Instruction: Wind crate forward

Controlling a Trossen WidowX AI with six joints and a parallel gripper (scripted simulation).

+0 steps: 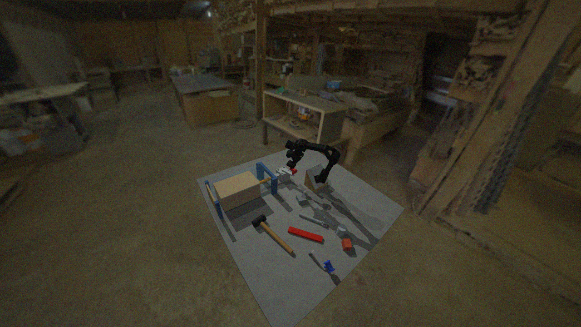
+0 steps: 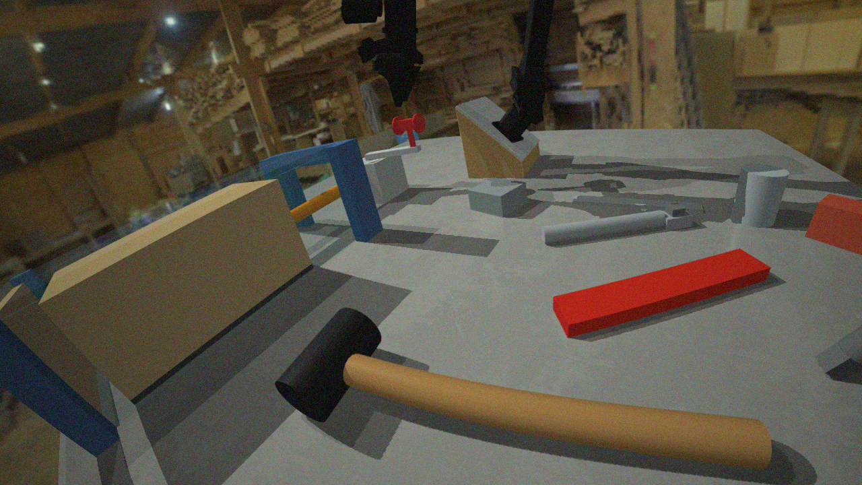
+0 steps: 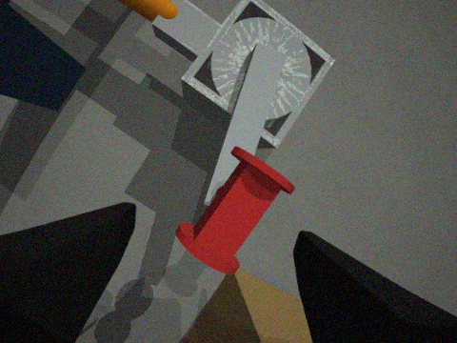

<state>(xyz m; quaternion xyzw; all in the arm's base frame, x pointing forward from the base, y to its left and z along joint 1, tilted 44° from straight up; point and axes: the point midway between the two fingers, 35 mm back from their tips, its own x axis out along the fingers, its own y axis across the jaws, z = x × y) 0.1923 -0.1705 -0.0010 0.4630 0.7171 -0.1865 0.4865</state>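
Now: gripper tip 9 cm above the winch handle with red knob and 4 cm to the left of it. From my gripper tip the other things lie so: grey block (20 cm to the left, 18 cm below, 3 cm ahead); winch (16 cm below, 11 cm to the right, 1 cm ahead); flat grey strip (42 cm to the left, 19 cm below, 2 cm behind).
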